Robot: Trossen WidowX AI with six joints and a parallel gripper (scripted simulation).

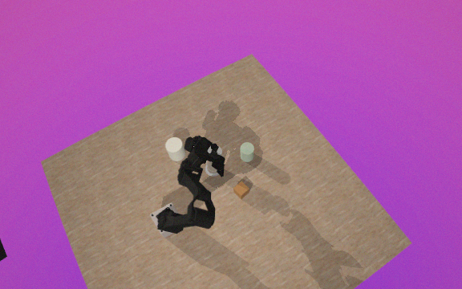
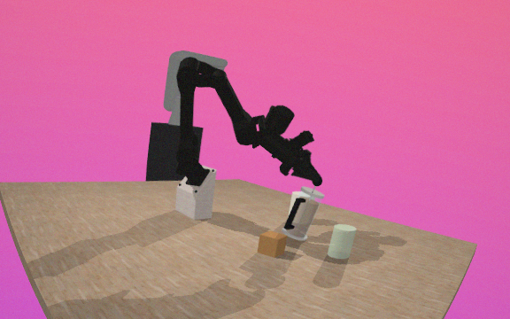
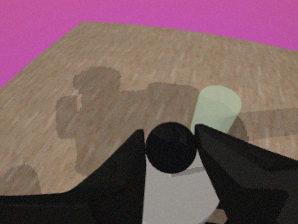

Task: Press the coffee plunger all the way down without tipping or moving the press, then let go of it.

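The coffee press lies 2 cm behind my gripper tip, 3 cm to the right of it and 9 cm below it. Round my gripper tip: white cylinder 13 cm behind, 16 cm to the left, 13 cm below.
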